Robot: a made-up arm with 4 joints. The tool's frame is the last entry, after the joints. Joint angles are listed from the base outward. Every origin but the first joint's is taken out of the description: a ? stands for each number. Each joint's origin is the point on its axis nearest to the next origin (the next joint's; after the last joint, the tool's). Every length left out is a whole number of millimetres.
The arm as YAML. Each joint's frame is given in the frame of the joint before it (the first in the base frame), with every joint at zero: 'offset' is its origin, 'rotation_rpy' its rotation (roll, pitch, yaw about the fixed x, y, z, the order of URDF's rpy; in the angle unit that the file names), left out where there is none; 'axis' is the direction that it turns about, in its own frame. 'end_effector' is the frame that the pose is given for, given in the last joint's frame.
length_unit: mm
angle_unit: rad
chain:
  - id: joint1
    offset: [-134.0, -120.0, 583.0]
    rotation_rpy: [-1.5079, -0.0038, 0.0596]
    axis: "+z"
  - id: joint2
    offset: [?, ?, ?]
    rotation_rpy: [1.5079, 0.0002, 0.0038]
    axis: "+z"
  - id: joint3
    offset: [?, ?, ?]
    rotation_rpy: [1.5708, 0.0, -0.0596]
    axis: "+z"
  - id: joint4
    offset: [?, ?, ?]
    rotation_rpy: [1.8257, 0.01, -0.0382]
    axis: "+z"
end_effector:
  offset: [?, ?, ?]
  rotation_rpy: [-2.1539, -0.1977, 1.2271]
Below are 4 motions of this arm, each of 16 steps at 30 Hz.
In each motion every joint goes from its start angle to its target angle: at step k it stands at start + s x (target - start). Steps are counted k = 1, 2, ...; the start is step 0. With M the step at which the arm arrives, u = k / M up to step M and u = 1 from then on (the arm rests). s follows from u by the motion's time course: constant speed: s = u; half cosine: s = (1 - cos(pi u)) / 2; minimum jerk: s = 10 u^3 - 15 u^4 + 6 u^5.
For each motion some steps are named. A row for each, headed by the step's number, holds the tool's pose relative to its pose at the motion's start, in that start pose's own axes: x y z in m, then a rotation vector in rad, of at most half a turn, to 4 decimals.
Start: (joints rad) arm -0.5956 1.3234 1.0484 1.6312
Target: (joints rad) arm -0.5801 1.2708 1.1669 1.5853
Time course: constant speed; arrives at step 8
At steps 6, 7, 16:
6: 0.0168 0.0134 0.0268 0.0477 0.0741 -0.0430
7: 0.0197 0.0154 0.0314 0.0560 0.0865 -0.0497
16: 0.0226 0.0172 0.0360 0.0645 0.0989 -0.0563

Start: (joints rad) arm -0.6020 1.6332 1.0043 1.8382
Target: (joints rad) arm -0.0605 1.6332 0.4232 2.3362
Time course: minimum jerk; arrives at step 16
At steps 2, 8, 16:
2: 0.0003 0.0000 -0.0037 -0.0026 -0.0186 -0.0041
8: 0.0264 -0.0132 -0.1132 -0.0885 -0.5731 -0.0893
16: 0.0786 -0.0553 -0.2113 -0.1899 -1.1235 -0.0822

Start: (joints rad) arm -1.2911 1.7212 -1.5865 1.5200
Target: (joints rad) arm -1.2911 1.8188 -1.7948 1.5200
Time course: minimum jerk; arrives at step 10
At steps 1, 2, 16:
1: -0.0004 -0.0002 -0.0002 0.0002 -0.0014 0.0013
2: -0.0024 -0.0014 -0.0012 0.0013 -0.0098 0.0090
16: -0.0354 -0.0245 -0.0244 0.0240 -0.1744 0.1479

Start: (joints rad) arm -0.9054 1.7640 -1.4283 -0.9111
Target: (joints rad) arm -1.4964 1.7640 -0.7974 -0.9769
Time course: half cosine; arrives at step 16
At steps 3, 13, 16:
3: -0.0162 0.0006 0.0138 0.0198 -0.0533 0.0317
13: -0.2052 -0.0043 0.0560 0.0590 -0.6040 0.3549
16: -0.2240 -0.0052 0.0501 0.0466 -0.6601 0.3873

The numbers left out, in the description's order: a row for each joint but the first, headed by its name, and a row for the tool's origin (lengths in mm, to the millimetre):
joint2: -64.0 9.0 0.0
joint3: -22.0 -205.0 0.0
joint4: 193.0 229.0 0.0
tool: 49.0 -16.0 0.0

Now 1 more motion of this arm.
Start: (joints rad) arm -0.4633 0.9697 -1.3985 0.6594
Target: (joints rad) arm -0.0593 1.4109 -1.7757 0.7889
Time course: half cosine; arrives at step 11
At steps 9, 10, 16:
9: -0.1432 -0.1026 -0.1469 -0.3788 -0.3437 0.5111
10: -0.1499 -0.1126 -0.1535 -0.3936 -0.3657 0.5472
16: -0.1521 -0.1160 -0.1557 -0.3984 -0.3732 0.5597

